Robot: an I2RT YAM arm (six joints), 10 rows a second.
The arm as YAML. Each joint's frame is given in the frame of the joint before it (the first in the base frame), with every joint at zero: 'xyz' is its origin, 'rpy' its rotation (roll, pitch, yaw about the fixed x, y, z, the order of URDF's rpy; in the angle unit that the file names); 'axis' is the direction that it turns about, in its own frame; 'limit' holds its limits. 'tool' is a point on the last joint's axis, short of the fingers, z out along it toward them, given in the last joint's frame.
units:
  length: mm
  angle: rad
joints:
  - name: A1
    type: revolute
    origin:
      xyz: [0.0, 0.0, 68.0]
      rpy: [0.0, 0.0, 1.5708]
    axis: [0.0, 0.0, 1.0]
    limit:
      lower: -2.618
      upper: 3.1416
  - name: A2
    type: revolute
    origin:
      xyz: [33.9, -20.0, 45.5]
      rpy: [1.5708, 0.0, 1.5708]
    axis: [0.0, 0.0, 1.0]
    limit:
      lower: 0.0
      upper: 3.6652
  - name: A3
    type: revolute
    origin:
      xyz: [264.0, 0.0, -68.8]
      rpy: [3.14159, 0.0, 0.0]
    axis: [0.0, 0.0, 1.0]
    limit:
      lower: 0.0
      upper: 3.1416
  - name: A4
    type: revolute
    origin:
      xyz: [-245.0, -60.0, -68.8]
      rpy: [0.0, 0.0, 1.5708]
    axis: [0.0, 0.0, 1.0]
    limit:
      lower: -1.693
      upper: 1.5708
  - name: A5
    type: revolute
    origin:
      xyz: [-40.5, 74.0, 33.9]
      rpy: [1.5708, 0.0, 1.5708]
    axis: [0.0, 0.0, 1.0]
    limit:
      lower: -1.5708
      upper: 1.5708
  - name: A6
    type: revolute
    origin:
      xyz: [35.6, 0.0, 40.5]
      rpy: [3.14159, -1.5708, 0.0]
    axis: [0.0, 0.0, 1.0]
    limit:
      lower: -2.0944
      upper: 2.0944
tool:
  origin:
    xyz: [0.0, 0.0, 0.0]
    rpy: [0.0, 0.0, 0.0]
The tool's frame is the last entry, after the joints.
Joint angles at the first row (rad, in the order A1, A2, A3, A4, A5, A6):
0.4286, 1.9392, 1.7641, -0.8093, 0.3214, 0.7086
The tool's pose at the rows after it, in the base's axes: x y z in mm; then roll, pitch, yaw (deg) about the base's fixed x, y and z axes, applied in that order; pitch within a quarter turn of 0, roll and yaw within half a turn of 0:
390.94 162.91 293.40 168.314 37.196 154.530
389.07 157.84 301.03 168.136 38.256 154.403
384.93 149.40 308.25 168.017 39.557 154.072
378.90 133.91 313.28 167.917 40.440 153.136
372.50 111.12 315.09 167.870 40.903 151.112
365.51 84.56 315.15 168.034 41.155 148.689
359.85 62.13 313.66 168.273 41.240 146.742
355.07 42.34 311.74 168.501 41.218 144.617
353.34 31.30 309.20 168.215 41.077 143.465
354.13 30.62 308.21 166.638 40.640 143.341
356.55 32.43 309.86 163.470 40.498 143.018
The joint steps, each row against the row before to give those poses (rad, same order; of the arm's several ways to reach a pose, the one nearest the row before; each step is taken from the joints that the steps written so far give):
-0.0069, -0.0171, 0.0000, 0.0000, 0.0042, -0.0134
-0.0088, -0.0195, -0.0007, 0.0000, 0.0053, -0.0148
-0.0141, -0.0340, -0.0222, 0.0103, 0.0073, -0.0183
-0.0297, -0.0492, -0.0476, 0.0160, -0.0004, -0.0191
-0.0492, -0.0557, -0.0641, 0.0195, -0.0046, -0.0157
-0.0622, -0.0556, -0.0668, 0.0183, -0.0076, -0.0179
-0.0565, -0.0409, -0.0526, 0.0164, -0.0099, -0.0183
-0.0522, -0.0301, -0.0405, 0.0114, -0.0065, -0.0114
-0.0313, -0.0129, -0.0243, 0.0149, -0.0126, -0.0088
-0.0050, -0.0012, -0.0069, 0.0153, -0.0290, -0.0031
0.0000, 0.0004, 0.0003, 0.0274, -0.0442, -0.0019

